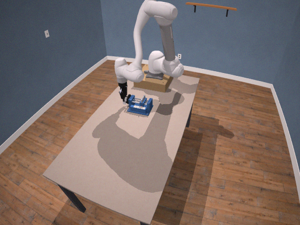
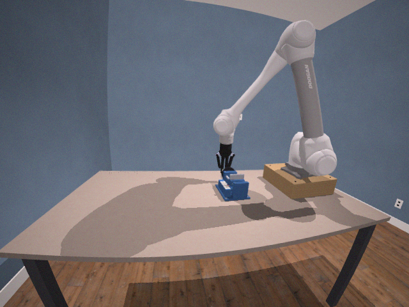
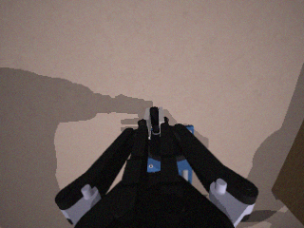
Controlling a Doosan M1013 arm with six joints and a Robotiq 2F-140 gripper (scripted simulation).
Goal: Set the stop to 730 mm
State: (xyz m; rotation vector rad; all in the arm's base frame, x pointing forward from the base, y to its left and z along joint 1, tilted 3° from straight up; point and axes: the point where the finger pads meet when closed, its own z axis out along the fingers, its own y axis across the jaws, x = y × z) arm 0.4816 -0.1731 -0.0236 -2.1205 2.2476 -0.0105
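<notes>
Now: hand 2 cm to the right of the black handwheel and 1 cm above it. Round my hand: grey stop block: 17 cm to the left, 2 cm above.
</notes>
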